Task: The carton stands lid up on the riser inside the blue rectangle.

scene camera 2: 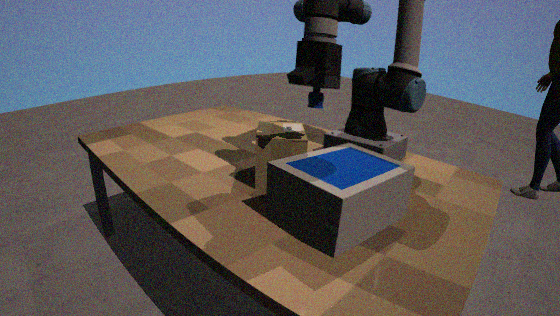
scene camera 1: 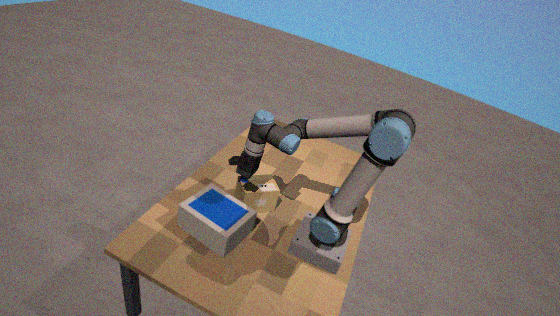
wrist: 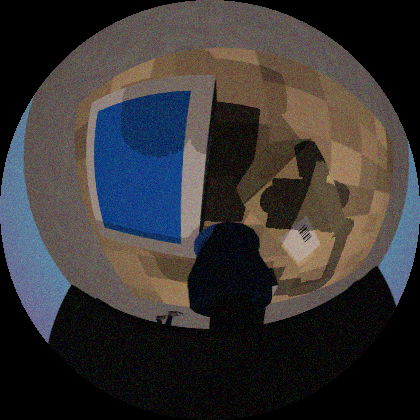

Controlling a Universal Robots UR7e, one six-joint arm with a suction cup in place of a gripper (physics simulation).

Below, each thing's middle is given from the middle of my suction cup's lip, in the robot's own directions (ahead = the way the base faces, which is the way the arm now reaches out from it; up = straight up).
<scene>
The tan carton [scene camera 2: 274, 140] is 16 cm below my suction cup, 12 cm to the right of it and 3 cm behind it.
</scene>
